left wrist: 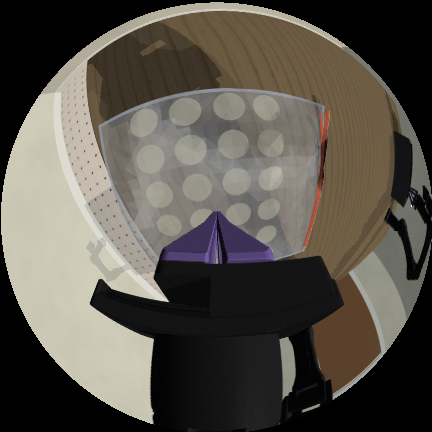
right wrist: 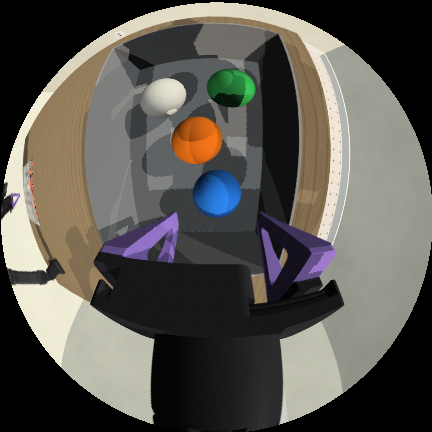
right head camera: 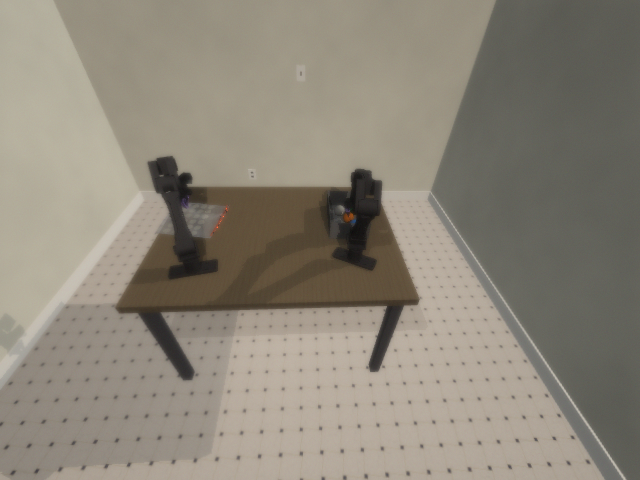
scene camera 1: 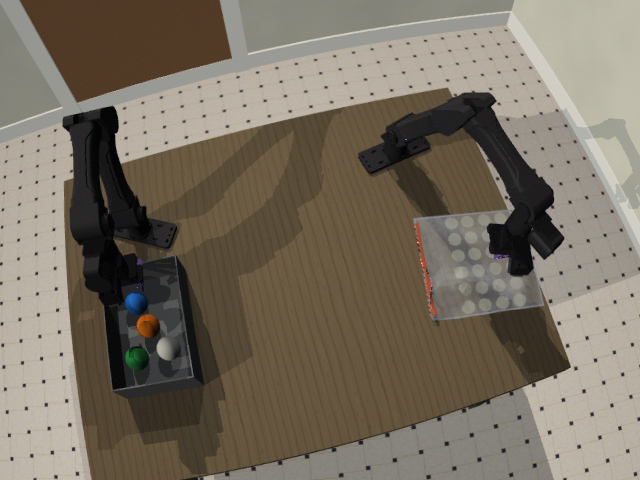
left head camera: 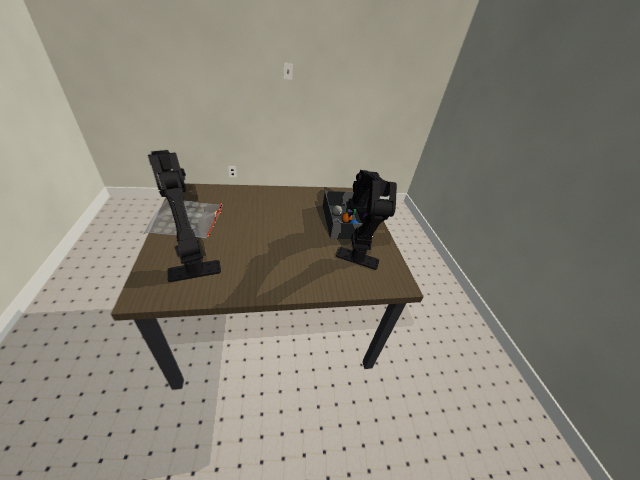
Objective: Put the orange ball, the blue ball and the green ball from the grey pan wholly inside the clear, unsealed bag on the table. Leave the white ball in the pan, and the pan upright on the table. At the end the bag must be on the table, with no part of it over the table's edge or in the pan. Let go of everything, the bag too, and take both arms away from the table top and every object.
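The clear bag (left head camera: 200, 230) (scene camera 1: 444, 294) (left wrist: 215, 170) lies flat with pale dots and an orange-red mouth strip; its side away from the mouth reaches past the table's edge. My left gripper (scene camera 1: 500, 255) (left wrist: 216, 217) is shut and empty, over the bag; contact is unclear. The grey pan (scene camera 1: 197, 374) (right wrist: 107, 150) stands upright, holding the blue ball (scene camera 1: 136, 302) (right wrist: 217, 192), orange ball (scene camera 1: 147, 326) (right wrist: 197, 140), green ball (scene camera 1: 136, 358) (right wrist: 231, 88) and white ball (scene camera 1: 168, 348) (right wrist: 163, 97). My right gripper (right wrist: 217, 217) is open above the pan's near end, by the blue ball.
The wooden table (left head camera: 268, 206) (scene camera 1: 330, 335) lies between bag and pan. The pan stands near the table's left side in scene camera 1. The right arm's base (scene camera 1: 160, 233) is close to the pan, and the left arm's base (scene camera 1: 372, 158) stands beyond the bag.
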